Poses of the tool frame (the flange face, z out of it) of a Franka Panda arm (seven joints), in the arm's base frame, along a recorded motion.
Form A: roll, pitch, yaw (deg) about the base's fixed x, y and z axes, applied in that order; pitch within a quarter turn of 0, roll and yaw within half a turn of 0; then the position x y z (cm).
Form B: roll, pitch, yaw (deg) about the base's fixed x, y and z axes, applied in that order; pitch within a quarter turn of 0, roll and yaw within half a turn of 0; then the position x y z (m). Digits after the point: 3 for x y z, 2 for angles.
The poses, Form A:
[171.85 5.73 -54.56 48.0 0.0 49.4]
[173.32 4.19 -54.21 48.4 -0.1 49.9]
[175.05 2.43 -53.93 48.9 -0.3 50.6]
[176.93 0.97 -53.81 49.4 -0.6 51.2]
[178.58 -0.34 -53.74 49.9 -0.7 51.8]
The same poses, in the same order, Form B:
[171.85 5.73 -54.56 0.480 0.000 0.494]
[173.32 4.19 -54.21 0.484 -0.001 0.499]
[175.05 2.43 -53.93 0.489 -0.003 0.506]
[176.93 0.97 -53.81 0.494 -0.006 0.512]
[178.58 -0.34 -53.74 0.499 -0.007 0.518]

